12 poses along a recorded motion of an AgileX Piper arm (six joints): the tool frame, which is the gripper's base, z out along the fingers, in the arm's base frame.
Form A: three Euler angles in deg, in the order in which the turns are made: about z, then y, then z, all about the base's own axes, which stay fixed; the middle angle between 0 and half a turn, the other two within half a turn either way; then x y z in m.
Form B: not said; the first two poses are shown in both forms.
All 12 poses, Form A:
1: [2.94 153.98 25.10 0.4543 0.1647 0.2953]
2: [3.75 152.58 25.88 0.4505 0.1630 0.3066]
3: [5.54 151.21 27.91 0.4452 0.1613 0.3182]
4: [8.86 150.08 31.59 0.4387 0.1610 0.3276]
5: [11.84 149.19 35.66 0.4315 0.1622 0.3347]
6: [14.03 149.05 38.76 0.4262 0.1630 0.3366]
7: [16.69 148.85 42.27 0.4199 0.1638 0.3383]
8: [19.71 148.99 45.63 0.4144 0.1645 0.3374]
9: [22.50 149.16 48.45 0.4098 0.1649 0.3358]
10: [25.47 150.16 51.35 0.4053 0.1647 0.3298]
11: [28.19 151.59 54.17 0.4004 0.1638 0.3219]
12: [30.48 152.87 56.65 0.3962 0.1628 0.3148]
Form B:
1: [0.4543 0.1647 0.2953 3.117 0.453 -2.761]
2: [0.4505 0.1630 0.3066 3.108 0.477 -2.764]
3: [0.4452 0.1613 0.3182 3.089 0.500 -2.765]
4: [0.4387 0.1610 0.3276 3.053 0.515 -2.768]
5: [0.4315 0.1622 0.3347 3.020 0.525 -2.759]
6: [0.4262 0.1630 0.3366 2.997 0.522 -2.749]
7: [0.4199 0.1638 0.3383 2.970 0.518 -2.741]
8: [0.4144 0.1645 0.3374 2.942 0.506 -2.741]
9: [0.4098 0.1649 0.3358 2.917 0.493 -2.745]
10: [0.4053 0.1647 0.3298 2.900 0.466 -2.748]
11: [0.4004 0.1638 0.3219 2.891 0.433 -2.743]
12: [0.3962 0.1628 0.3148 2.887 0.404 -2.737]
